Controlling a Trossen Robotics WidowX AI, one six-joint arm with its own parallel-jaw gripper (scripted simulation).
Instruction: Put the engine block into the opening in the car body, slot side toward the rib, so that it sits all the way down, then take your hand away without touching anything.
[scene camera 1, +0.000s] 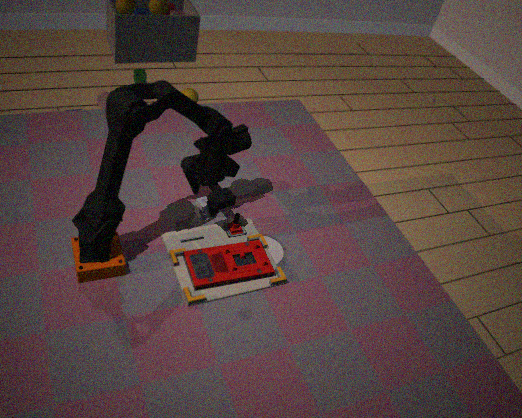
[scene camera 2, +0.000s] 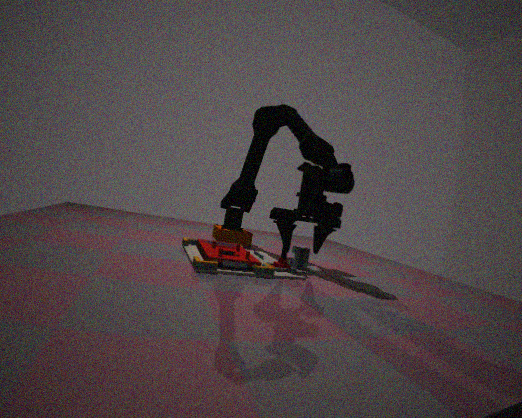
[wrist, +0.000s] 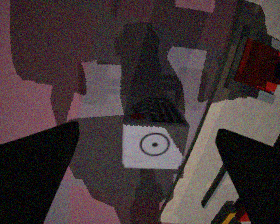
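The gripper is visible in scene camera 1 (203, 205), and both scene camera 2 and the wrist view show it too. On the gripper, (wrist: 41, 160) and (scene camera 2: 319, 238) are the same spot.
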